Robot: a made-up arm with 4 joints. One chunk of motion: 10 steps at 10 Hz.
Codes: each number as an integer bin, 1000 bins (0 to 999) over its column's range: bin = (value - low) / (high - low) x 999, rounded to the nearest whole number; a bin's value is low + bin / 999 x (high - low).
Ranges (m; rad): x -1..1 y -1..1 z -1..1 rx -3.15..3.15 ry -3.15..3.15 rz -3.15..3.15
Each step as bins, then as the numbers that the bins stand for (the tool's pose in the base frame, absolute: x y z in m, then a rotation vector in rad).
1 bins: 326 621 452 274 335 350
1 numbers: -0.3473 0.2432 -0.0951 -1.4221 -1.0374 -0.9428
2 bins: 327 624 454 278 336 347
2 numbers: -0.3453 0.2492 -0.0911 -1.3968 -1.0311 -0.9617
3 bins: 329 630 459 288 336 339
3 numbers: -0.3413 0.2613 -0.0811 -1.3338 -1.0311 -1.0122
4 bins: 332 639 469 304 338 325
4 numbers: -0.3353 0.2793 -0.0611 -1.2329 -1.0185 -1.1005
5 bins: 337 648 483 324 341 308
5 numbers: -0.3253 0.2973 -0.0330 -1.1068 -0.9995 -1.2077
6 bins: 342 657 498 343 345 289
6 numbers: -0.3153 0.3153 -0.0030 -0.9869 -0.9743 -1.3275
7 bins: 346 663 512 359 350 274
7 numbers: -0.3073 0.3273 0.0250 -0.8860 -0.9428 -1.4221
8 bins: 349 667 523 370 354 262
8 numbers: -0.3013 0.3353 0.0470 -0.8167 -0.9176 -1.4977
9 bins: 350 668 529 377 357 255
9 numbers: -0.2993 0.3373 0.0591 -0.7725 -0.8986 -1.5419
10 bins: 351 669 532 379 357 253
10 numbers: -0.2973 0.3393 0.0651 -0.7599 -0.8986 -1.5545
